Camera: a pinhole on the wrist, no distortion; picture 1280 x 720 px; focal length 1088.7 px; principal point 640.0 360.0 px. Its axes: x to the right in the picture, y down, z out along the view. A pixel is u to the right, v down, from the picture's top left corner.
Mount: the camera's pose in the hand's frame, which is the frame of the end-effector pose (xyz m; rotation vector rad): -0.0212 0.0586 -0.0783 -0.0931 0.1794 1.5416
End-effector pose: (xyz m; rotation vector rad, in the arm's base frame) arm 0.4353 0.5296 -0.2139 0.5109 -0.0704 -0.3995
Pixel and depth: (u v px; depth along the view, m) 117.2 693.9 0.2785
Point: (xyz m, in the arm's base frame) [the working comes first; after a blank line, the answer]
In the camera's frame: -0.1337 0.0854 0.2785

0.3049 0.4447 -0.0272
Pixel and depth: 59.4 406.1 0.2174
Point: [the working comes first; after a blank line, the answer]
In the camera's frame: -0.1159 0.0092 0.2174

0.3847 0.4512 -0.0858
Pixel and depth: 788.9 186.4 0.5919
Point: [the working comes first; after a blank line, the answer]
In the camera's frame: 0.0810 -0.0944 0.5919

0.5397 0.4530 0.3212
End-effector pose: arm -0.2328 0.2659 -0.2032 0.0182 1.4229 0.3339
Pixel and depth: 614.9 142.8 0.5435
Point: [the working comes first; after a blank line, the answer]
In the camera's frame: -0.0125 -0.1084 0.5435

0.1896 0.5084 -0.2177
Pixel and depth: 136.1 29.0 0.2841
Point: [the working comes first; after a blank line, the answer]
In the camera's frame: -0.1315 -0.0864 0.2841

-0.0061 0.3021 -0.2501
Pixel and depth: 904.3 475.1 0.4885
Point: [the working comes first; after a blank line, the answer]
In the camera's frame: 0.1186 0.0516 0.4885

0.0788 0.5761 -0.0474
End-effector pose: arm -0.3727 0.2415 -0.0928 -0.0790 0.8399 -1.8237
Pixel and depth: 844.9 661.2 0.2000
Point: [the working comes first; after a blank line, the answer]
In the camera's frame: 0.0376 0.0553 0.2000

-0.1911 0.2148 -0.0617
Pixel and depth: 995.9 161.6 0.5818
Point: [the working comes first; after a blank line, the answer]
In the camera's frame: 0.1902 -0.1060 0.5818

0.0453 -0.1513 0.0106
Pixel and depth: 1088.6 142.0 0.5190
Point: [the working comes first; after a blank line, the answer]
In the camera's frame: 0.2139 -0.1039 0.5190

0.0293 -0.1159 -0.0441
